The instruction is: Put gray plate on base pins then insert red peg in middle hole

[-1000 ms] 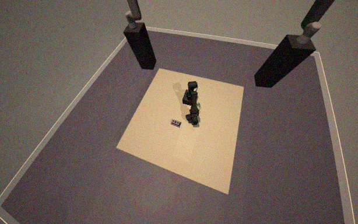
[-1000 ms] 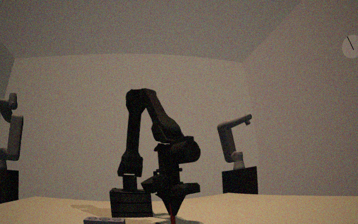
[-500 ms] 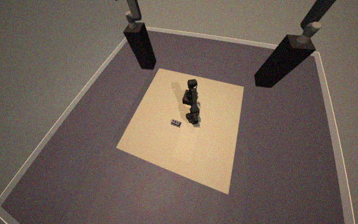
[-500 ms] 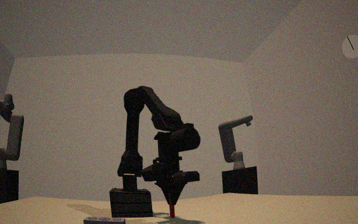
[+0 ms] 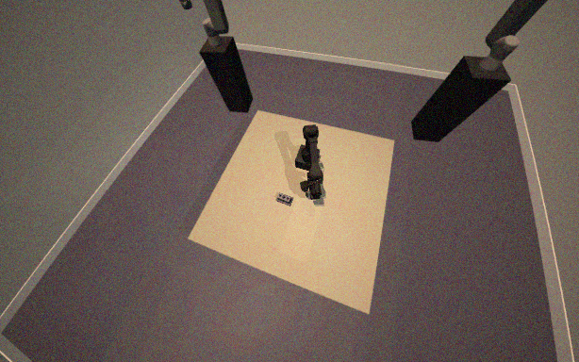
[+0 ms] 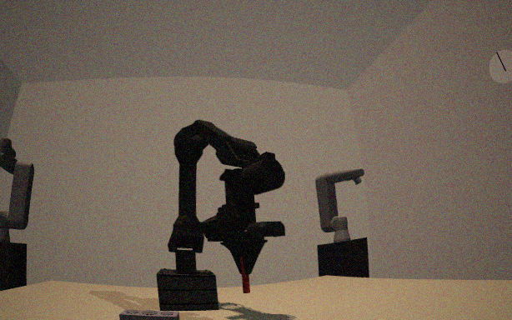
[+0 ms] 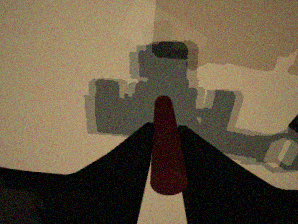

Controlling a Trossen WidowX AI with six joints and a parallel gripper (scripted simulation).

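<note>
The gray plate is 20 cm to the right of my gripper tip, 7 cm below it and 7 cm ahead of it. Round my gripper tip: base (20 cm to the right, 11 cm below, 7 cm ahead); then red peg (right at my gripper tip).
</note>
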